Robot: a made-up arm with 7 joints. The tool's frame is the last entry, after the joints.
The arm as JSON. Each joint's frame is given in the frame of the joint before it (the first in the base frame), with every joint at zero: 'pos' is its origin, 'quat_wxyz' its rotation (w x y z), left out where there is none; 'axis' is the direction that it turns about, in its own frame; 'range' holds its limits. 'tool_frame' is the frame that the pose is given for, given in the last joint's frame.
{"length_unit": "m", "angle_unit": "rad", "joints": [
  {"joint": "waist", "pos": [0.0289, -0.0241, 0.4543], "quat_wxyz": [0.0, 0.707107, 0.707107, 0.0], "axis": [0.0, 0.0, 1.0], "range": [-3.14, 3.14]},
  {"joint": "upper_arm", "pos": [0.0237, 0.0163, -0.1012], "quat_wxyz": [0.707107, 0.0, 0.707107, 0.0], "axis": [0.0, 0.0, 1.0], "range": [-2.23, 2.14]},
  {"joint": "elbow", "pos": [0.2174, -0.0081, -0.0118], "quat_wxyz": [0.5, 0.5, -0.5, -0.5], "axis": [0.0, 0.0, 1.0], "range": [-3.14, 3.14]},
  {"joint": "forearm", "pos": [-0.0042, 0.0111, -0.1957], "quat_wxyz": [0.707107, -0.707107, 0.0, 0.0], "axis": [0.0, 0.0, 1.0], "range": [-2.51, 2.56]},
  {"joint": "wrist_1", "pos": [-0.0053, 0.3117, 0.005], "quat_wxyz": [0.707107, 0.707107, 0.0, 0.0], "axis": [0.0, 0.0, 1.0], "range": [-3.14, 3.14]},
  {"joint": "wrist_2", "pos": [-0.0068, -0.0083, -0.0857], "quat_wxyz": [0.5, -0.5, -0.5, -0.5], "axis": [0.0, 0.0, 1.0], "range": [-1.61, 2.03]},
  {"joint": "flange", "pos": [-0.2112, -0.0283, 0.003], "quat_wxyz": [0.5, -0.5, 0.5, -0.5], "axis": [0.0, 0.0, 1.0], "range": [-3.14, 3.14]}
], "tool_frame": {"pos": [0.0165, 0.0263, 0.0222], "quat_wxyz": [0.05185, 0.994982, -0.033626, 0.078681]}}
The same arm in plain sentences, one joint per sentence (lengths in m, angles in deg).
The arm has seven revolute joints in a row. What follows holds with every joint at zero, and every direction is one of the base frame's.
The first joint sits 0.0289 m along +x and 0.0241 m along -y and 0.4543 m along +z from the base frame's origin and rotates about -z, from -179.91 to 179.91 deg.
The second joint sits 0.0163 m along +x and 0.0237 m along +y and 0.1012 m along +z from the first joint and rotates about +y, from -127.77 to 122.61 deg.
The third joint sits 0.0081 m along -x and 0.0118 m along -y and 0.2174 m along +z from the second joint and rotates about -z, from -179.91 to 179.91 deg.
The fourth joint sits 0.0042 m along +x and 0.0111 m along +y and 0.1957 m along +z from the third joint and rotates about +y, from -143.81 to 146.68 deg.
The fifth joint sits 0.0053 m along +x and 0.005 m along +y and 0.3117 m along +z from the fourth joint and rotates about -z, from -179.91 to 179.91 deg.
The sixth joint sits 0.0068 m along +x and 0.0083 m along -y and 0.0857 m along +z from the fifth joint and rotates about +y, from -92.25 to 116.31 deg.
The seventh joint sits 0.0283 m along +x and 0.003 m along +y and 0.2112 m along +z from the sixth joint and rotates about -z, from -179.91 to 179.91 deg.
The tool frame, which is the frame that the pose is given for, sits 0.0165 m along +x and 0.0263 m along -y and 0.0222 m along -z from the seventh joint; its axes are the base frame's turned by roll -5.69, pitch 9.21 and yaw 3.41 deg (as in URDF: about the fixed x, then y, then z).

